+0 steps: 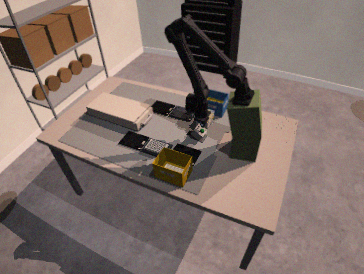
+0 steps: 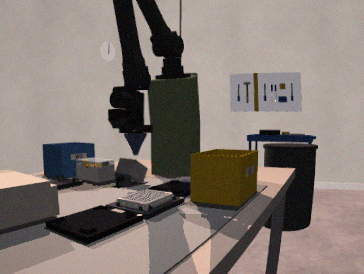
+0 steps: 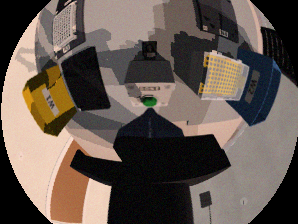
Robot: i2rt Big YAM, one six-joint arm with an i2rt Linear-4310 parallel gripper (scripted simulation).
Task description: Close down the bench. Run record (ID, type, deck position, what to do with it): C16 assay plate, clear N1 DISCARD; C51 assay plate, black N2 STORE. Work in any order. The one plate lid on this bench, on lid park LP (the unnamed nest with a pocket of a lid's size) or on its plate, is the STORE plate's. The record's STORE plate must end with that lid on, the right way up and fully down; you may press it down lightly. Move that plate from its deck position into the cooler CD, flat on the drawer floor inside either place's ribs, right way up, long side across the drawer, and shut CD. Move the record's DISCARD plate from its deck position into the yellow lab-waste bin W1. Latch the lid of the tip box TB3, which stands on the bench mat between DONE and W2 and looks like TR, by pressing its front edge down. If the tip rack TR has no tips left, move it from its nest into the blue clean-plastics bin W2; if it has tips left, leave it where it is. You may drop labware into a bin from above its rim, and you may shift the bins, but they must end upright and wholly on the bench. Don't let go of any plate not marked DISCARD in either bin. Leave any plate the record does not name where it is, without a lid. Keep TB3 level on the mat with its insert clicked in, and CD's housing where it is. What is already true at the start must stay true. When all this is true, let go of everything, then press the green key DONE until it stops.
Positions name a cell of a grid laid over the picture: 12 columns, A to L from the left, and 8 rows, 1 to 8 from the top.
Labels:
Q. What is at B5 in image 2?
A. A blue bin W2.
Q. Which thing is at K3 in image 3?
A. A blue bin W2.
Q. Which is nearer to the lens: the cooler CD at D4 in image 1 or the yellow bin W1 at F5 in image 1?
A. The yellow bin W1.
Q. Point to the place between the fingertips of my gripper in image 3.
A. G4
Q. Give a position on a yellow bin W1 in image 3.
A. C4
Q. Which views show the yellow bin W1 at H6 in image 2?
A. Image 1, image 2 and image 3: all of them.

